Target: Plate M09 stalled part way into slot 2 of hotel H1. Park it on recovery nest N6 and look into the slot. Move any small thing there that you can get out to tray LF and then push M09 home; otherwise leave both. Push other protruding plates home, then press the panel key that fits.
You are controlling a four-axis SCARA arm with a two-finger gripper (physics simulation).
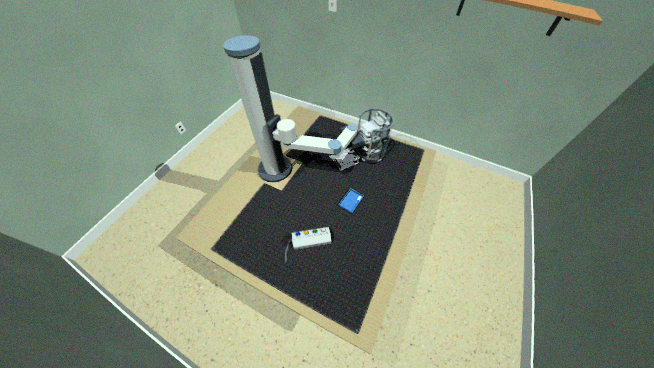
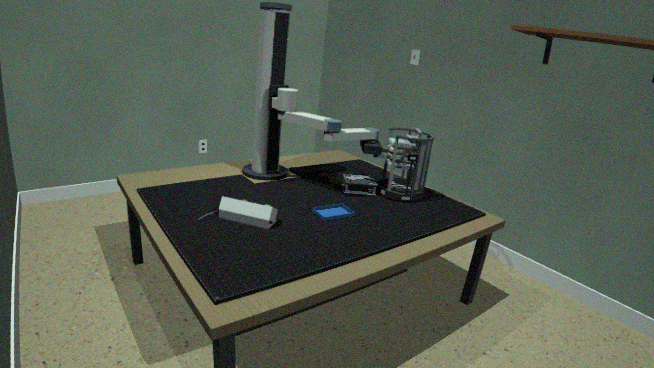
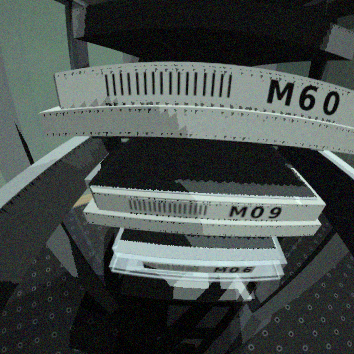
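Seen in the pictures: gripper, between the fingertips: (image 2: 401, 154); arm's base, origin of its link: (image 1: 275, 168) (image 2: 265, 172).
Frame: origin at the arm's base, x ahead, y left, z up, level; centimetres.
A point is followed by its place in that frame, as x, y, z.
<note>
Plate M09 (image 3: 217, 212) @[52.3, 40.1, 21.6] lies level in hotel H1 (image 1: 375, 159) @[64.7, 38.0, 5.4] (image 2: 425, 167) @[67.8, 50.8, 18.5] (image 3: 78, 50) @[50.1, 55.3, 28.0], between plate M60 (image 3: 165, 87) above and plate M06 (image 3: 192, 269) @[51.8, 40.3, 18.0] below. My gripper (image 2: 385, 150) (image 3: 200, 135) @[55.6, 45.3, 22.0] reaches into the hotel with one finger along each side of M09. The finger pads meet its side edges, partly hidden behind the plate and M60, and the gripper looks shut on it. The space behind M09 is hidden. A low grey stand (image 1: 345, 160) @[45.7, 25.4, 7.3] (image 2: 359, 186) @[41.7, 32.7, 1.8], likely the recovery nest, is beside the hotel; its label is unreadable. A blue tray (image 1: 350, 201) @[61.9, -1.6, 1.5] (image 2: 332, 212) @[61.5, -0.9, 1.5] lies on the mat.
A white key panel (image 1: 311, 240) @[53.4, -39.4, 7.5] (image 2: 247, 213) @[55.5, -39.1, 5.8] with blue, yellow, green and white keys stands on the black mat (image 1: 310, 285) @[63.9, -60.3, 1.3] (image 2: 260, 260) @[82.2, -47.7, 1.3]. The arm's column (image 1: 260, 110) @[5.8, -4.7, 57.5] (image 2: 270, 95) @[9.6, -5.0, 44.3] stands at the back. The hotel's posts and M60 lie close around the fingers.
</note>
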